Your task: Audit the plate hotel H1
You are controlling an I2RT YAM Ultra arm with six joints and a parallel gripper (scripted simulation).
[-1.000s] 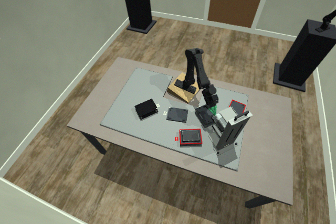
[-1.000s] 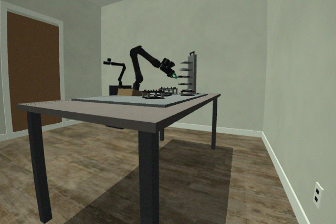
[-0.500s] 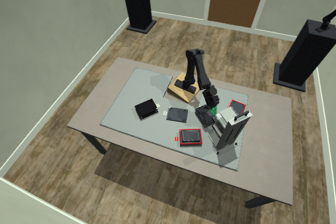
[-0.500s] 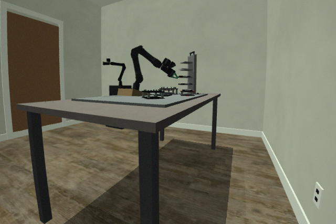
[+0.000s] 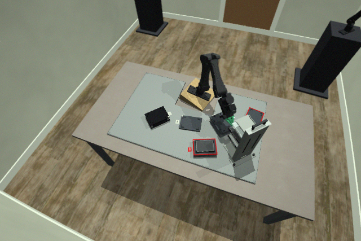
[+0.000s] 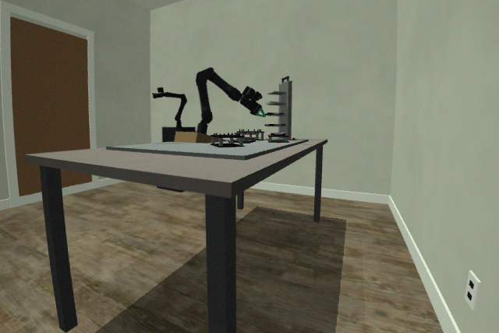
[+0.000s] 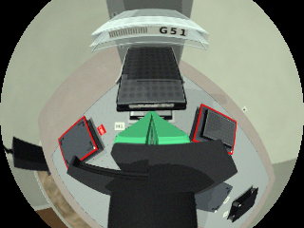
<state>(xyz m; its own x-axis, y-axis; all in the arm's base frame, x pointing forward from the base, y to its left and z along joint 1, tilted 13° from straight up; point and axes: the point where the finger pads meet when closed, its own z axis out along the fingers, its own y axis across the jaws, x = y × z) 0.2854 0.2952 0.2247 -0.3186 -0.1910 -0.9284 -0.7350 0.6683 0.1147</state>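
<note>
Now: hand 6 cm short of the pale plate labelled G51, 6 cm to the right of it and 9 cm below it.
</note>
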